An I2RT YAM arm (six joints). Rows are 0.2 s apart.
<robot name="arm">
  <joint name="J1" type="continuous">
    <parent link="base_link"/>
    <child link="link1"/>
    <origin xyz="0 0 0.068" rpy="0 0 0"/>
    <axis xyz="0 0 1"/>
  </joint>
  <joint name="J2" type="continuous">
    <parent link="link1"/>
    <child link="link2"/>
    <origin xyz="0.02 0.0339 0.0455" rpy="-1.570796 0 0"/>
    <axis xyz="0 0 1"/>
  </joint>
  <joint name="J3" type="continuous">
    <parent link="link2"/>
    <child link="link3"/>
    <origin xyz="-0.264 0 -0.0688" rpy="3.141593 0 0"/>
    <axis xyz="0 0 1"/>
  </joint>
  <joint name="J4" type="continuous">
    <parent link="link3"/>
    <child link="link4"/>
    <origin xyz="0.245 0.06 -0.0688" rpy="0 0 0"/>
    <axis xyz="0 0 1"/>
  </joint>
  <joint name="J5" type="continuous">
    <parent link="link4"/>
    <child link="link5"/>
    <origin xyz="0.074 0.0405 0.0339" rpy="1.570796 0 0"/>
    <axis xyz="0 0 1"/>
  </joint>
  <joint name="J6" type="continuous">
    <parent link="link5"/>
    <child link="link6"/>
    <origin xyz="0.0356 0 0.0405" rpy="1.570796 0 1.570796"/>
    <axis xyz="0 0 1"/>
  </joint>
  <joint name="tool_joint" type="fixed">
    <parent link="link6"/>
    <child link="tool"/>
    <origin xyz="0 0 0" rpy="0 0 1.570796"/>
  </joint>
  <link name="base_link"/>
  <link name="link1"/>
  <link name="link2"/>
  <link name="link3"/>
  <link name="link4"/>
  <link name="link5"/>
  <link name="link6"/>
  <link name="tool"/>
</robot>
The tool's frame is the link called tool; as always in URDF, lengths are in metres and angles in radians. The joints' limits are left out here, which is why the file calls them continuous.
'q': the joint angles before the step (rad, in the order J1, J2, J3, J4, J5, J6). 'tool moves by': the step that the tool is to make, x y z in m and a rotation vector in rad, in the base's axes. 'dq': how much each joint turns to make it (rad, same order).
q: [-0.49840 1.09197 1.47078 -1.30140 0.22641 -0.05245]
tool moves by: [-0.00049 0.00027 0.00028 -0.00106 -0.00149 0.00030]
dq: [0.00002 -0.00191 -0.00002 0.00001 0.00000 -0.00037]
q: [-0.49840 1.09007 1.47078 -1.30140 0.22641 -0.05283]
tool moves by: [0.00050 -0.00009 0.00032 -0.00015 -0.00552 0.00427]
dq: [0.00001 -0.00001 -0.00003 0.00536 -0.00458 -0.00191]
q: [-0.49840 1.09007 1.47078 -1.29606 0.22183 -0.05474]
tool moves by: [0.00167 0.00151 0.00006 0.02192 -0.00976 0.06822]
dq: [0.00003 0.00001 0.00002 0.00571 -0.06064 -0.04003]
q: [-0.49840 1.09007 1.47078 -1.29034 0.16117 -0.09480]
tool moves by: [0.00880 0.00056 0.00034 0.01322 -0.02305 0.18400]
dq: [-0.00002 0.01298 0.00001 0.03929 -0.13276 -0.13010]
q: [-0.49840 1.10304 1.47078 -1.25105 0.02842 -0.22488]
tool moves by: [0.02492 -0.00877 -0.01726 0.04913 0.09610 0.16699]
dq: [0.00421 0.09576 0.00001 -0.01487 -0.09422 -0.13275]
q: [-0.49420 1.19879 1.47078 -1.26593 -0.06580 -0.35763]
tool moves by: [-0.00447 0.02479 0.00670 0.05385 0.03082 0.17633]
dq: [0.09039 -0.01070 0.03889 -0.10642 -0.07478 -0.05534]
